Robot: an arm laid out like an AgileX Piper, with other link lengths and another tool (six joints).
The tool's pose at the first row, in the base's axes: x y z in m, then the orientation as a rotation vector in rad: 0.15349, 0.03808, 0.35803, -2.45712, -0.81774, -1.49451
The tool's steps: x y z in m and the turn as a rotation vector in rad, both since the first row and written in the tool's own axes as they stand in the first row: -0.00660, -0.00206, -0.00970, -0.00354, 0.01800, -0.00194; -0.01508, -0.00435, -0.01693, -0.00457, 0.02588, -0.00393; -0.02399, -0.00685, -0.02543, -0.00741, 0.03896, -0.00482; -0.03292, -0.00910, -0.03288, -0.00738, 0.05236, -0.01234; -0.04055, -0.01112, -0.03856, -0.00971, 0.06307, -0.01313; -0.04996, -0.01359, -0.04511, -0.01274, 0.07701, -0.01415; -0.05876, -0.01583, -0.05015, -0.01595, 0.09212, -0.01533; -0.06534, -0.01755, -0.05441, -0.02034, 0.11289, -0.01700
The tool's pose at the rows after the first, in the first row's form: 0.14255, 0.03352, 0.35683, -2.44242, -0.81515, -1.51776; 0.13274, 0.02943, 0.35277, -2.43551, -0.81582, -1.52788; 0.12169, 0.02485, 0.34894, -2.42486, -0.81302, -1.54468; 0.11157, 0.02047, 0.34460, -2.41143, -0.82064, -1.56176; 0.10340, 0.01709, 0.34055, -2.40256, -0.81838, -1.57542; 0.09370, 0.01307, 0.33533, -2.39091, -0.81539, -1.59313; 0.08550, 0.00969, 0.32993, -2.37810, -0.81225, -1.61219; 0.07897, 0.00700, 0.32612, -2.36026, -0.80794, -1.63823
